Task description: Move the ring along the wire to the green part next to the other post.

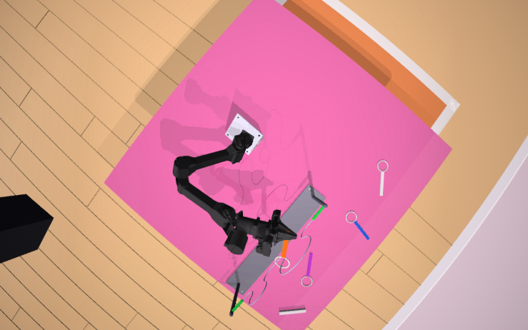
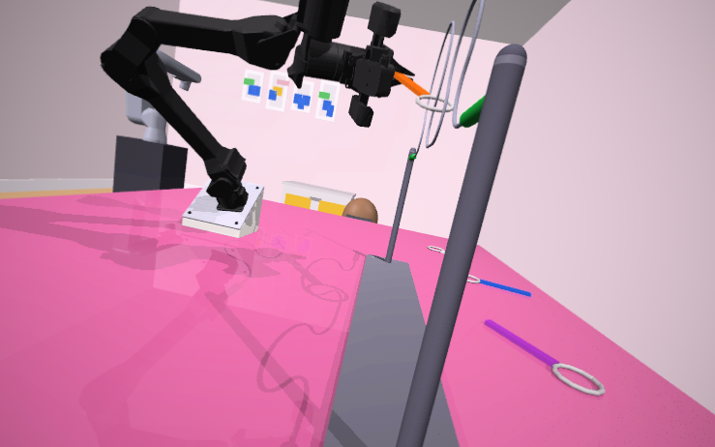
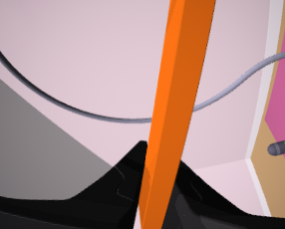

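My gripper tip is now 80 mm to the left of the orange-handled ring, 50 mm above it and 10 mm short of it. Also, from my gripper tip: purple-handled ring: 400 mm below, 260 mm ahead, 190 mm to the right; then white bar: 400 mm to the right, 390 mm below, 310 mm ahead.
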